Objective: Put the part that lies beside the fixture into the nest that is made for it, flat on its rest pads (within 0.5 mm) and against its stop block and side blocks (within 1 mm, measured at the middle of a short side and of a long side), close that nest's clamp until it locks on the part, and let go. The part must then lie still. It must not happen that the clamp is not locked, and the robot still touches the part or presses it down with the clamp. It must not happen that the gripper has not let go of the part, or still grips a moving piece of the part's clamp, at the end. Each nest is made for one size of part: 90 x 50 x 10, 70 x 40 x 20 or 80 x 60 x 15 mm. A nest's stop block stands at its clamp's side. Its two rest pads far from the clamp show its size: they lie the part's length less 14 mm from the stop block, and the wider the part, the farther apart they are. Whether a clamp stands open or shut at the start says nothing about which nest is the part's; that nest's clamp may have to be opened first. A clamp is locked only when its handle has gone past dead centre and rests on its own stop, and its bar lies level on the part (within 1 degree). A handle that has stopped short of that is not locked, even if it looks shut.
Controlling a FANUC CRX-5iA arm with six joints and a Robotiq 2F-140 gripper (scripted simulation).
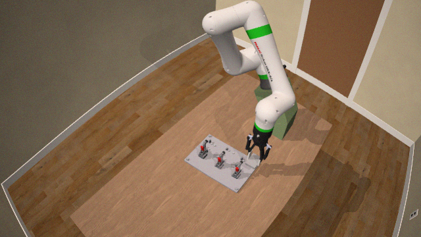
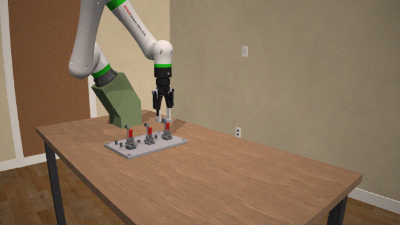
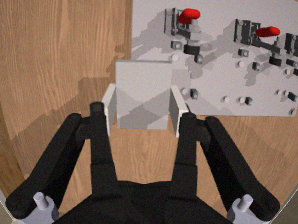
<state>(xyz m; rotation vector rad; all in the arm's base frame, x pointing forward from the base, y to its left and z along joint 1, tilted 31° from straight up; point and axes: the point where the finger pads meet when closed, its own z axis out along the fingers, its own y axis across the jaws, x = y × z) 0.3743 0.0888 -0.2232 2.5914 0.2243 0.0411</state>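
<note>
Now: the toggle clamp 90 mm ahead of my hand, 30 mm to the right of it and 60 mm below it. Also, from my hand: grey fixture plate 80 mm ahead, 150 mm to the right, 110 mm below; light grey part 30 mm below.
</note>
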